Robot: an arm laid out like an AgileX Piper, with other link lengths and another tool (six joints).
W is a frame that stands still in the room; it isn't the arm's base.
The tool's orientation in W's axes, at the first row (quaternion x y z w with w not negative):
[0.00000, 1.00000, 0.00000, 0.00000]
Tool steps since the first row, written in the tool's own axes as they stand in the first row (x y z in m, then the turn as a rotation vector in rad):
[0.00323, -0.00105, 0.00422, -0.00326, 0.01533, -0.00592]
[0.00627, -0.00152, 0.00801, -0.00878, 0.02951, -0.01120]
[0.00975, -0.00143, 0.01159, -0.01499, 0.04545, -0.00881]
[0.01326, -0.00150, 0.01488, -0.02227, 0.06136, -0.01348]
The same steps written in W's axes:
[-0.00323, -0.00105, -0.00422, 0.00326, 0.01533, 0.00592]
[-0.00627, -0.00152, -0.00801, 0.00878, 0.02951, 0.01120]
[-0.00975, -0.00143, -0.01159, 0.01499, 0.04545, 0.00881]
[-0.01326, -0.00150, -0.01488, 0.02227, 0.06136, 0.01348]

